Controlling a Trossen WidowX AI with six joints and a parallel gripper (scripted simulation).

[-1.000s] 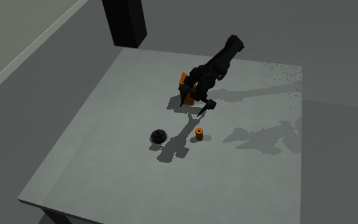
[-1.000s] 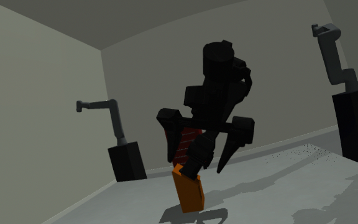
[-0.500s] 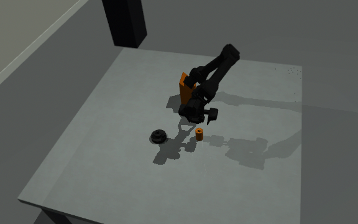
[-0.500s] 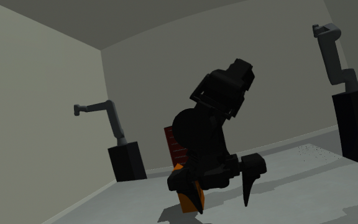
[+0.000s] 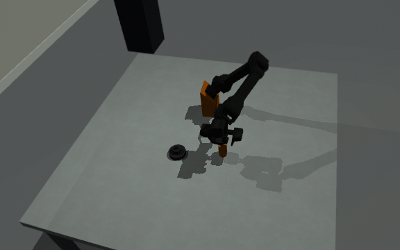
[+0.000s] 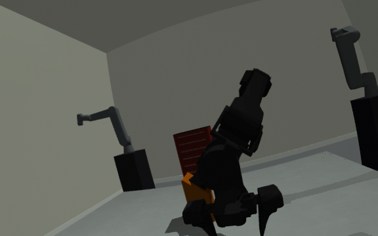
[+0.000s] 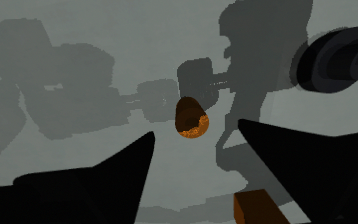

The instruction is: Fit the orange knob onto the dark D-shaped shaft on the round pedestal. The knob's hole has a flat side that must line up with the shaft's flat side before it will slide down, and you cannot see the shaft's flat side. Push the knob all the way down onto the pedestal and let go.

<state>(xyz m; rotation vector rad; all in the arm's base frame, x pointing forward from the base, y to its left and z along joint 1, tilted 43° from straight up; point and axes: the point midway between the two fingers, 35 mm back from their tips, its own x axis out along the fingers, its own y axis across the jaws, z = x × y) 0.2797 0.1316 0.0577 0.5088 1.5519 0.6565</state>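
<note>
My gripper tip is now 4 cm above the orange knob. Also, from my gripper tip: pedestal: 21 cm to the right, 5 cm ahead, 4 cm below.
</note>
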